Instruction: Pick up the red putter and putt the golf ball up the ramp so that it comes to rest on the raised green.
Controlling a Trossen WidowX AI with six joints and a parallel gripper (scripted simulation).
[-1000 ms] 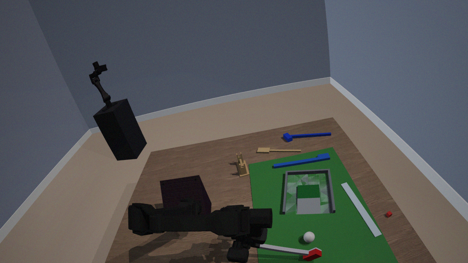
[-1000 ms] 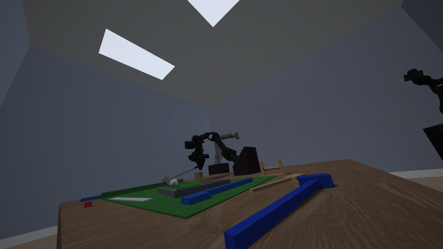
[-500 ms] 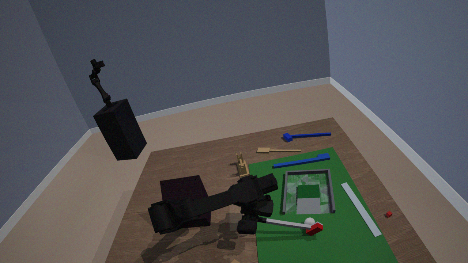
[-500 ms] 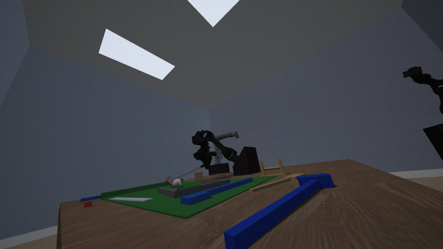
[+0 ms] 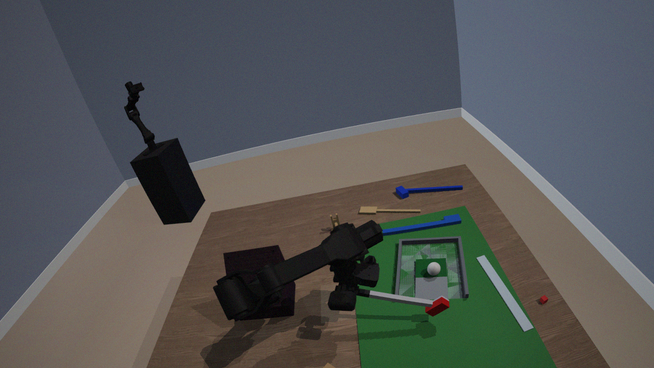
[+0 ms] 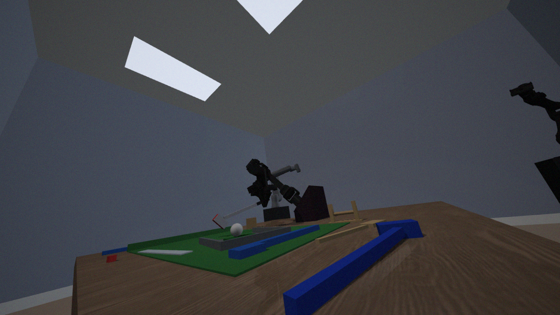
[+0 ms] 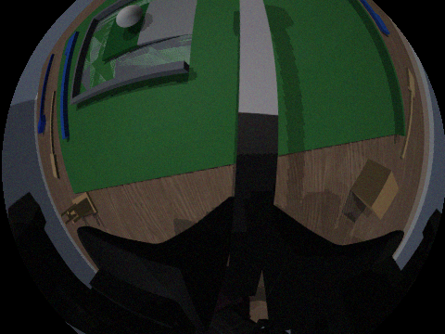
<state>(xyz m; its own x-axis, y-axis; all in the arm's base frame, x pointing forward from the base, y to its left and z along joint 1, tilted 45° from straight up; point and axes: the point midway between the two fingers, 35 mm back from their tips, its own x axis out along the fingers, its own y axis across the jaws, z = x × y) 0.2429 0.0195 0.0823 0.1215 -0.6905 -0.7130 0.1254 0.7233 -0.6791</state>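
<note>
Now: gripper tip 120 mm short of the red putter and 10 mm to the left of it. Also, from my gripper tip: white strip: 440 mm ahead, 100 mm below, 30 mm to the left; then wooden rack: 380 mm to the left, 80 mm behind, 70 mm below; then white golf ball: 240 mm ahead, 130 mm to the left, 70 mm below.
</note>
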